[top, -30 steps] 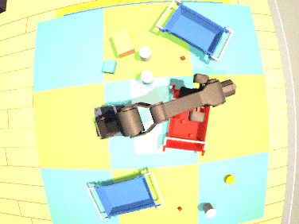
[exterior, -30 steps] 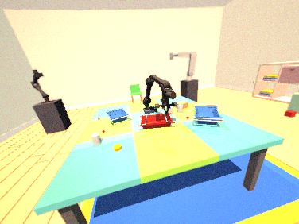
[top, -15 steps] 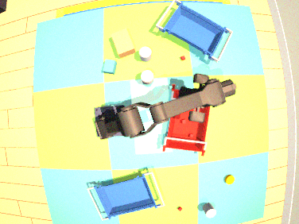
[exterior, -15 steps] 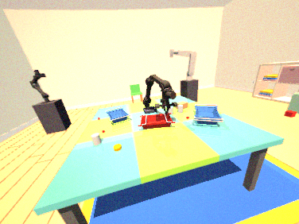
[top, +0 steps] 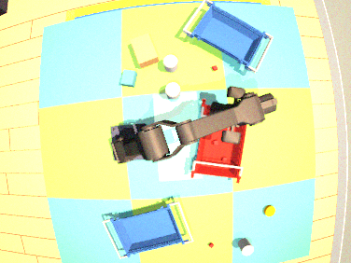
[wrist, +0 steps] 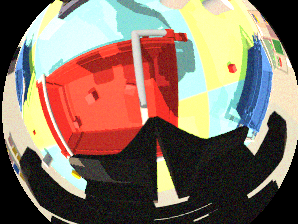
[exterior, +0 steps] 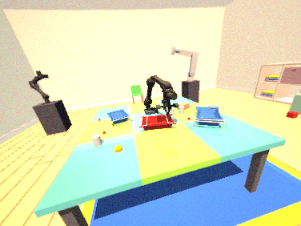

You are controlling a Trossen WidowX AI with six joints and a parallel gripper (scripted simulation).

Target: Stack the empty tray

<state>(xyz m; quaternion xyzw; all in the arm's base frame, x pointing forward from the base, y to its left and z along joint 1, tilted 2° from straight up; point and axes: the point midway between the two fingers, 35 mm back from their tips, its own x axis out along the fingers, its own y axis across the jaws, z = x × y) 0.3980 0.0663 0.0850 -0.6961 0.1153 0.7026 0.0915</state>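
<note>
My gripper tip is 42 cm to the left of the blue tray, 37 cm past it and 4 cm above it. From my gripper tip the other things lie so: teal block: 35 cm behind, 22 cm to the left, 6 cm below; tan block: 32 cm to the left, 27 cm behind, 6 cm below; yellow disc: 44 cm to the right, 17 cm ahead, 8 cm below.
</note>
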